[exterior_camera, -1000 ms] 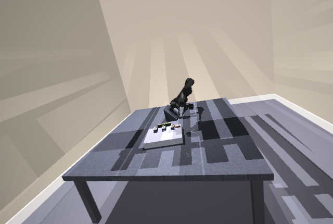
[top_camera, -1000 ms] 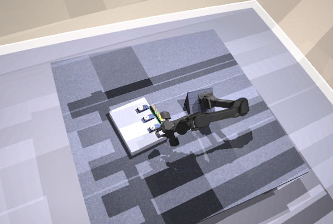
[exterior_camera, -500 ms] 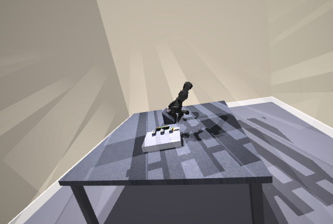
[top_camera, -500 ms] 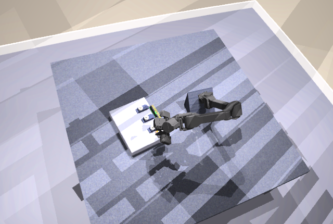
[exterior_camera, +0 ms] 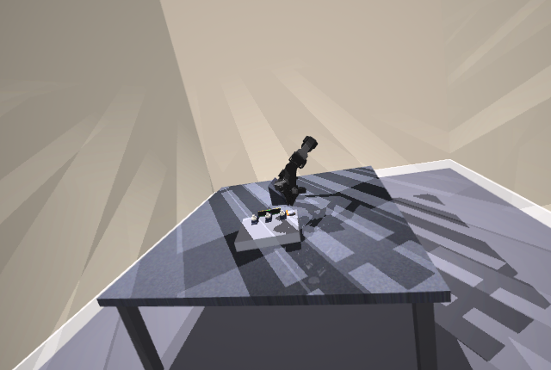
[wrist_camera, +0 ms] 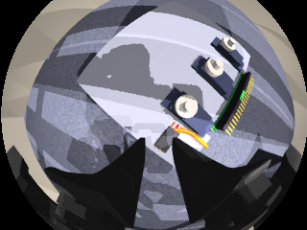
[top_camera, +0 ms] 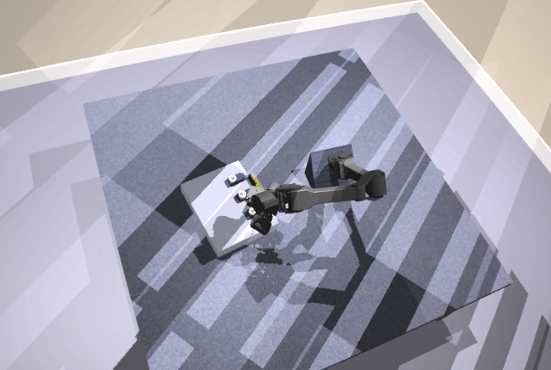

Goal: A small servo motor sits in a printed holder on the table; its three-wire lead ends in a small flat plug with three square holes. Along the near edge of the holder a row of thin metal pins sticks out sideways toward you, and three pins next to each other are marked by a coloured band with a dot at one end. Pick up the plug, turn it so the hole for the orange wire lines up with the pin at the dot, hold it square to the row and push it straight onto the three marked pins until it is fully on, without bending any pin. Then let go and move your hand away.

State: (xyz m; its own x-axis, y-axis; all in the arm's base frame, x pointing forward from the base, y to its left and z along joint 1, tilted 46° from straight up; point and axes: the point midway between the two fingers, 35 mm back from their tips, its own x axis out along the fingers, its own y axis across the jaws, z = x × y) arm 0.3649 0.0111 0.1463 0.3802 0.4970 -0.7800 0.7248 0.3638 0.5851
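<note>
Right now my gripper tip is 13 cm to the left of the green band, 6 cm past it and 3 cm above it. From my gripper tip the other things lie so: printed holder: 12 cm to the right, 10 cm ahead, 8 cm below; servo: 12 cm to the right, 6 cm below, 1 cm behind.
</note>
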